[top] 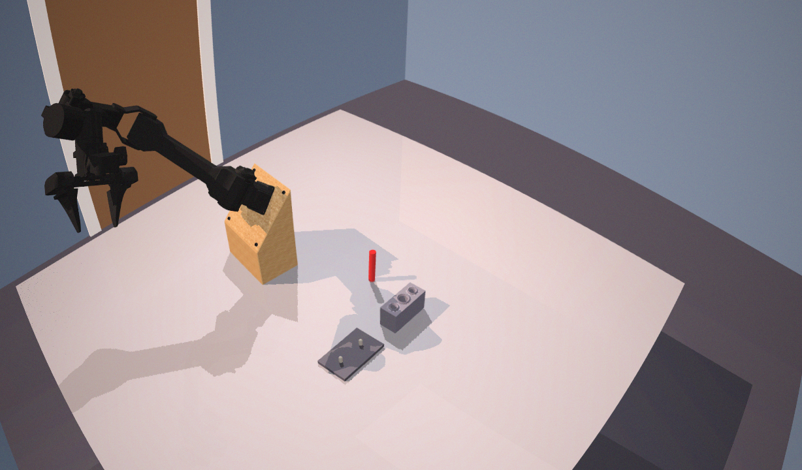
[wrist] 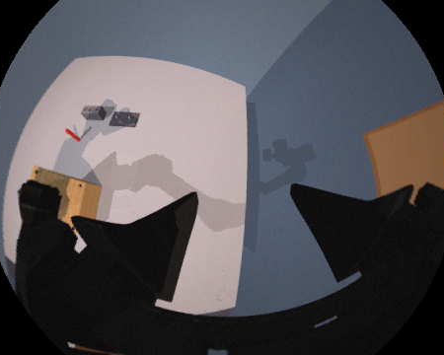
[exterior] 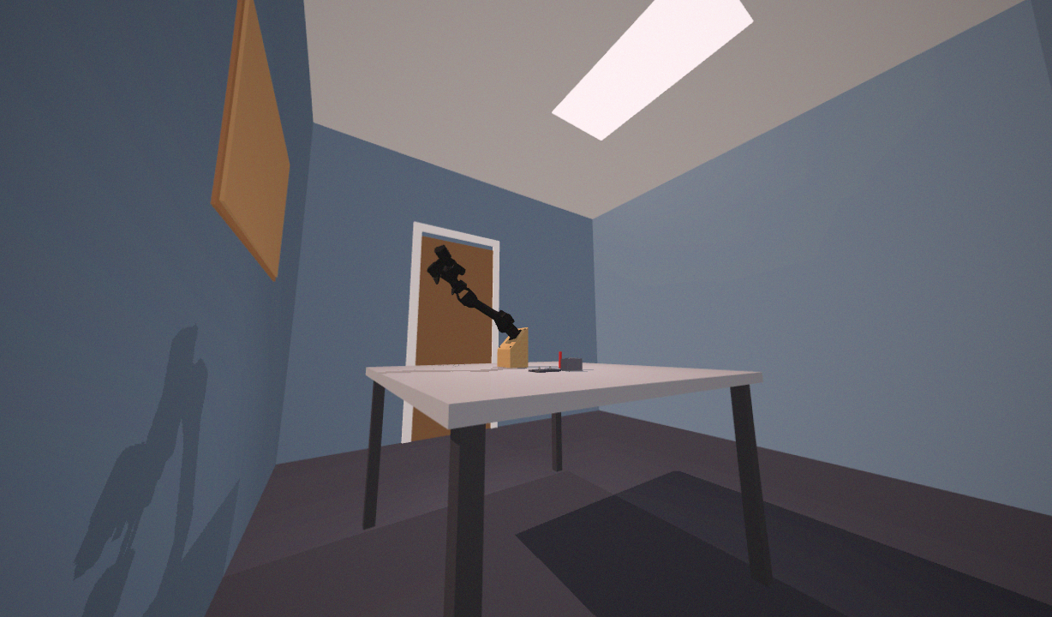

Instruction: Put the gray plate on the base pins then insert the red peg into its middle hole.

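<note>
Now: gripper tip 30 cm short of the gray plate, 48 cm to the right of it and 32 cm above it. The rest, counted from my gripper tip: red peg: 18 cm ahead, 52 cm to the left, 32 cm below; dark gray base: 29 cm ahead, 33 cm to the left, 35 cm below.
</note>
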